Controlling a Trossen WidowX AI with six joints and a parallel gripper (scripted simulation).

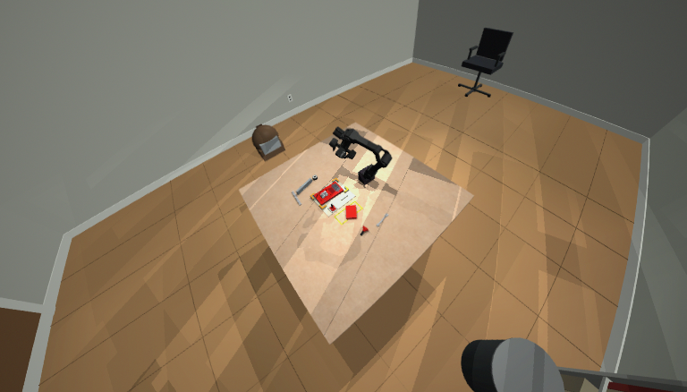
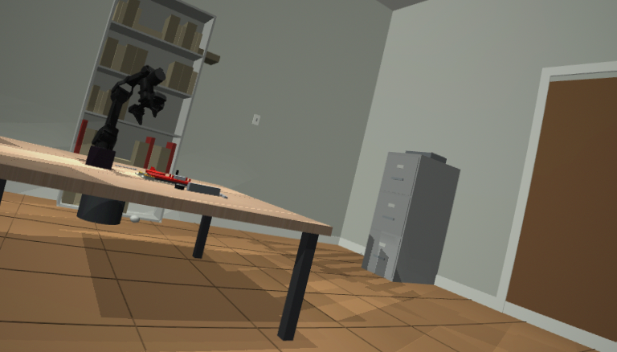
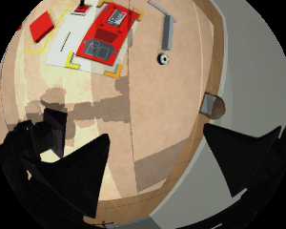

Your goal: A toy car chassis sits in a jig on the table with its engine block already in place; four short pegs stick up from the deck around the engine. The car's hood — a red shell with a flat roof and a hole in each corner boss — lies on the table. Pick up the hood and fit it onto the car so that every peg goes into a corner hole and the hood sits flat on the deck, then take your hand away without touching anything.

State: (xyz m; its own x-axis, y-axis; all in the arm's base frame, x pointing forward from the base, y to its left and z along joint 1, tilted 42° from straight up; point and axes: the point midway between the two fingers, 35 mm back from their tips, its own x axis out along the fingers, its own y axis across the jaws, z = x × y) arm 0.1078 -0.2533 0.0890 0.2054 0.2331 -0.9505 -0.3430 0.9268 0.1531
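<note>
My gripper tip is now 29 cm to the right of the red hood, 23 cm above it and 17 cm short of it. The rest, counted from my gripper tip: grey tool (47 cm to the left, 24 cm below, 5 cm ahead).
</note>
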